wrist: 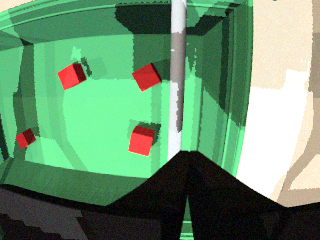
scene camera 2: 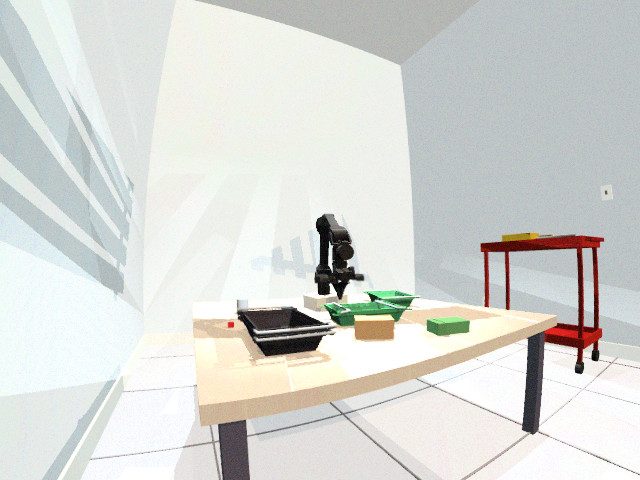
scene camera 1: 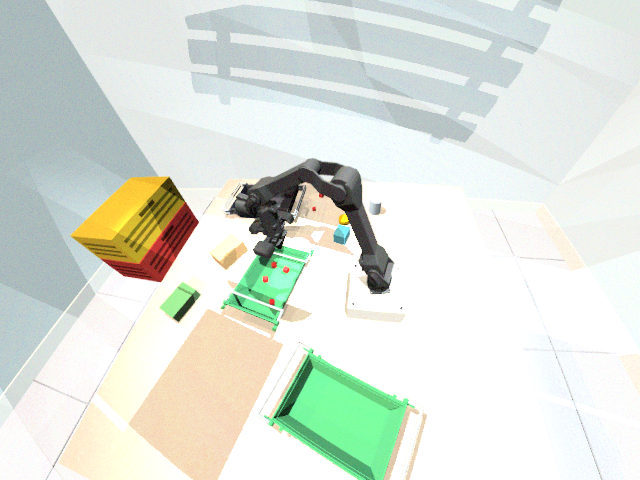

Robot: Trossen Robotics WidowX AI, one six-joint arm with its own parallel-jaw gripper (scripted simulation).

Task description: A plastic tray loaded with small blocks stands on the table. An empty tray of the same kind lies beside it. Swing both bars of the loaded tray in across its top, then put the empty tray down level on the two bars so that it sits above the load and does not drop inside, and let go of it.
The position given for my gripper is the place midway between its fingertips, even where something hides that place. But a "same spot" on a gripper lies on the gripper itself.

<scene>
my gripper: wrist; scene camera 2; scene camera 1 279,248
tan box: scene camera 2; scene camera 1; not seen in the wrist view (out of frame)
same spot on my gripper: [wrist: 215,197] = [scene camera 2: 339,288]
same spot on tan box: [scene camera 1: 229,251] = [scene camera 2: 374,316]
</scene>
